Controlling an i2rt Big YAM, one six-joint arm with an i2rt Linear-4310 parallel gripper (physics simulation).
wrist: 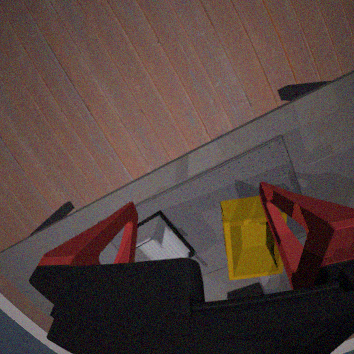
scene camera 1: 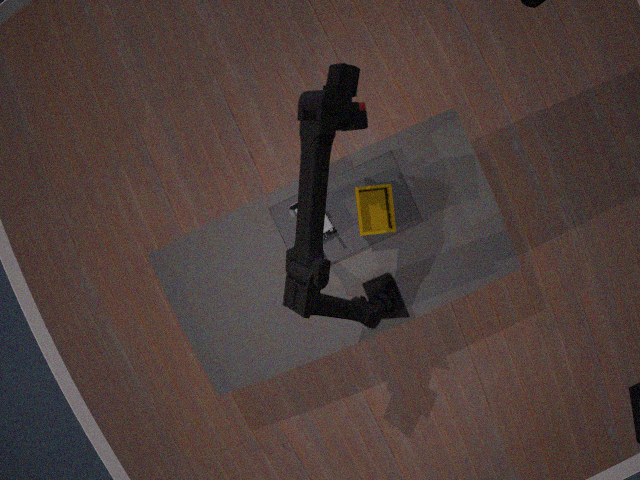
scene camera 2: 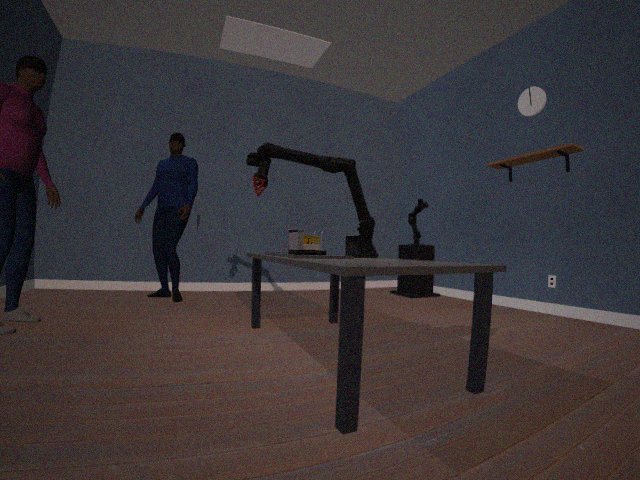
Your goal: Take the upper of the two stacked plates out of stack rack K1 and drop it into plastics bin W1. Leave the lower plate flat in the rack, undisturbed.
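Frame: origin at the arm's base, x ahead, y left, z up, level; centimetres.
Seen in the pictures: gripper, fingertip midpoint: (wrist: 195,198) (scene camera 2: 257,194); arm's base, origin of the base link: (scene camera 1: 384,300) (scene camera 2: 362,245).
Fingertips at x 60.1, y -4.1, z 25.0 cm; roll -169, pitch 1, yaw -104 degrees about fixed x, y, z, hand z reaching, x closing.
Observation:
Pixels of each thing's top centre, then the offset from my fingertips to it. "*": a spot on its surface instead. Level surfaces: height alone.
- yellow bin W1, middle of its top: (wrist: 255,250) (scene camera 1: 375,209) (scene camera 2: 303,235) dz -20.8, dx -27.4, dy -3.5 cm
- rack K1, middle of its top: (wrist: 159,245) dz -26.8, dx -22.4, dy +18.5 cm
- perforated dark board, surface spot: (wrist: 282,142) * dz -30.7, dx -9.9, dy -17.8 cm
- grey table, its level: dz -32.0 cm
The yellow bin W1 (scene camera 1: 360,217) (scene camera 2: 311,240) (wrist: 229,250) stands on the table. The rack K1 (wrist: 176,235) shows as a dark-edged frame to its left in the wrist view, with a white ribbed surface inside; whether this is the upper plate, and how the two plates lie, cannot be told. In the top view the arm covers the middle of the rack, and a white part shows beside it. My gripper (scene camera 2: 258,192) (wrist: 195,198) is open and empty, high above the table and beyond its edge, with red fingers wide apart. The rack and bin lie below it in the wrist view.
A perforated dark board (wrist: 282,142) lies under the rack and bin on the grey table (scene camera 1: 217,310) (scene camera 2: 413,266). The arm's base (scene camera 1: 398,299) (scene camera 2: 355,245) stands near one table edge. Two people (scene camera 2: 175,180) (scene camera 2: 20,124) stand on the floor away from the table. A second arm (scene camera 2: 415,222) stands on a pedestal behind.

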